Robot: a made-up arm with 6 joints. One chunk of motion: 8 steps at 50 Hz.
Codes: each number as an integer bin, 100 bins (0 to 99) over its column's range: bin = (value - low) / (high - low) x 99, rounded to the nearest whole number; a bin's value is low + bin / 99 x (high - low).
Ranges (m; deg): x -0.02..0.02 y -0.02..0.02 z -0.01..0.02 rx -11..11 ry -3..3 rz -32..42
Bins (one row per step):
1: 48 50 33 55 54 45
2: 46 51 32 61 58 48
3: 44 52 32 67 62 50
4: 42 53 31 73 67 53
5: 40 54 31 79 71 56
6: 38 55 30 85 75 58
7: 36 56 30 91 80 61
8: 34 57 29 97 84 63
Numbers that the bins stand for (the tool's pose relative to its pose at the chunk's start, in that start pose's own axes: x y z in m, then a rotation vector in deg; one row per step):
1: -0.0006 0.0002 0.0000 1.22 0.27 1.64
2: -0.0014 0.0006 -0.0003 2.56 0.52 3.88
3: -0.0022 0.0010 -0.0003 3.89 0.76 5.37
4: -0.0030 0.0014 -0.0006 5.22 1.06 7.62
5: -0.0038 0.0018 -0.0006 6.56 1.30 9.86
6: -0.0046 0.0022 -0.0009 7.89 1.55 11.35
7: -0.0055 0.0026 -0.0009 9.22 1.85 13.60
8: -0.0063 0.0030 -0.0012 10.56 2.09 15.09

